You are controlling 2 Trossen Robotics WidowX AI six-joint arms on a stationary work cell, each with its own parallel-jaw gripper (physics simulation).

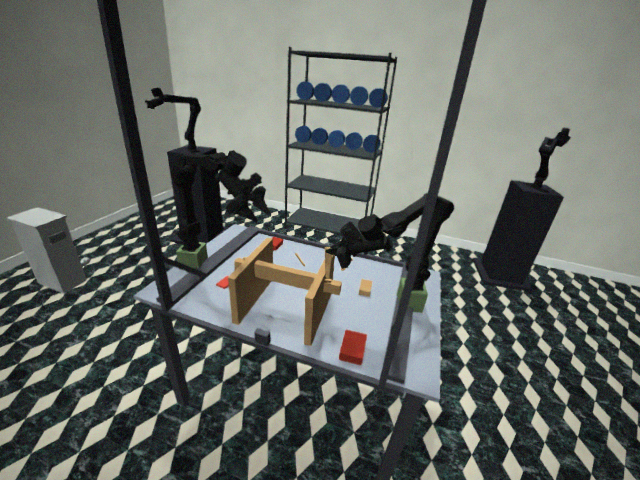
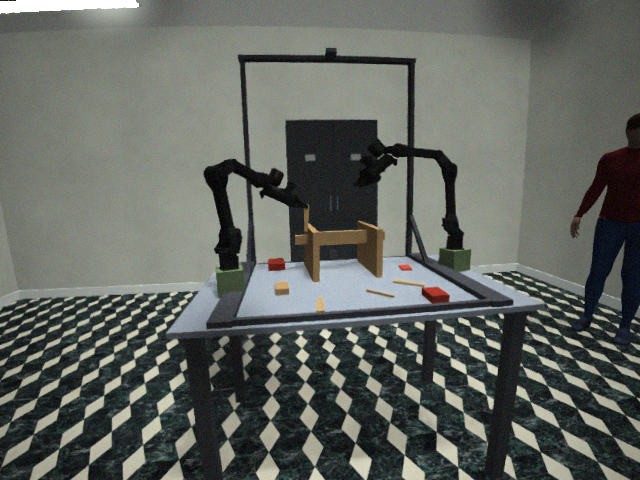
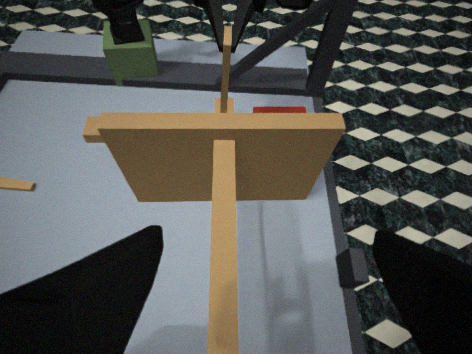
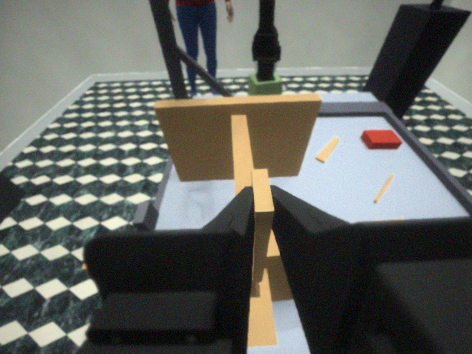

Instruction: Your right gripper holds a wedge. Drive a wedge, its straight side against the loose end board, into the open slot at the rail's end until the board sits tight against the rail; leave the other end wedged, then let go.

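Frame: origin at the left arm's base, x left, y back, z up, level; centimetres.
Seen in the pictures: left gripper, between the fingertips: (image 1: 263, 217) (image 2: 356, 186) (image 3: 266, 238); right gripper, between the fingertips: (image 1: 326, 250) (image 2: 307, 207) (image 3: 226, 50) (image 4: 259, 193); left arm's base, origin of its link: (image 1: 191, 247) (image 2: 454, 248) (image 4: 265, 77); right arm's base, origin of its link: (image 1: 414, 285) (image 2: 229, 268) (image 3: 127, 33).
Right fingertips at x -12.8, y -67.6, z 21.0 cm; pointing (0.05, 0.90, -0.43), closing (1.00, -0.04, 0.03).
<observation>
Pixels of each thing's middle, then the offset from my right fingertips to it.
- upright wooden wedge, middle of its body: (image 4: 258, 249) (image 3: 225, 80) (image 1: 329, 263) (image 2: 305, 218) dx +0.1, dy -1.2, dz -5.0 cm
- rail, middle of its body: (image 3: 223, 238) (image 4: 242, 173) (image 1: 286, 275) (image 2: 340, 237) dx +0.3, dy +15.0, dz -14.9 cm
- pale block, middle of its body: (image 3: 108, 129) (image 2: 281, 288) (image 1: 365, 287) dx +24.1, dy -14.4, dz -29.6 cm
- dark cube, middle of its body: (image 3: 351, 268) (image 4: 146, 218) (image 1: 262, 337) (image 2: 333, 254) dx -20.2, dy +15.6, dz -27.8 cm
My right gripper (image 1: 338, 258) (image 2: 306, 206) (image 3: 226, 50) (image 4: 259, 193) is shut on the upright wooden wedge (image 2: 306, 219) (image 3: 226, 75) (image 4: 264, 227). The wedge's lower end is at the rail's protruding end, beside the near end board (image 1: 317, 305) (image 2: 312, 256) (image 3: 165, 165); its depth in the slot is hidden. The rail (image 1: 286, 275) (image 2: 341, 237) (image 3: 224, 225) (image 4: 242, 145) runs to the other end board (image 1: 252, 289) (image 2: 371, 254) (image 4: 200, 145). Any gap between near board and rail is too small to tell. My left gripper (image 1: 261, 215) (image 2: 358, 183) (image 3: 266, 238) is open and high above the frame.
Thin wooden pieces (image 2: 408, 282) (image 2: 380, 292) (image 2: 320, 303) (image 4: 328, 149) lie on the table. A pale block (image 1: 365, 287) (image 2: 281, 288) and red blocks (image 1: 353, 347) (image 2: 276, 264) (image 2: 435, 294) (image 4: 381, 139) lie around the assembly. A dark cube (image 1: 262, 336) is at the table edge.
</observation>
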